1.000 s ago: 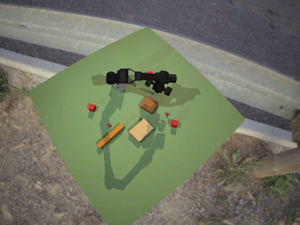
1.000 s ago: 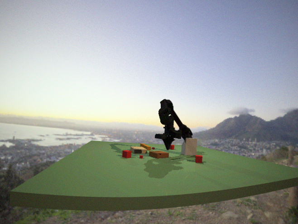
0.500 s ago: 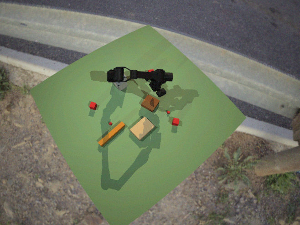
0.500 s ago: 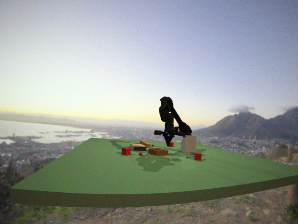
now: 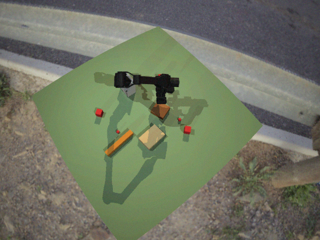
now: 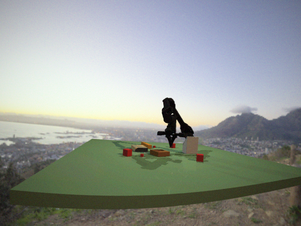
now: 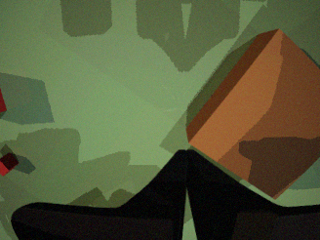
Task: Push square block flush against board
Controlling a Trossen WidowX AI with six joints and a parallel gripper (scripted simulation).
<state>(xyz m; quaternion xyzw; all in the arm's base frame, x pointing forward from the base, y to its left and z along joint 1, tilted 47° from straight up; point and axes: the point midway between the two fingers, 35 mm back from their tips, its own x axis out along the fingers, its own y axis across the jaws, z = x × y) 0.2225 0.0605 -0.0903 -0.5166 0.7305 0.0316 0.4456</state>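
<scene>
Now: gripper tip 6 cm short of the brown square block, 4 cm to the left of it and 5 cm above it. The rest, counted from my gripper tip: tan block (17 cm ahead, 22 cm to the right, 5 cm below); orange board (6 cm ahead, 40 cm to the right, 5 cm below).
</scene>
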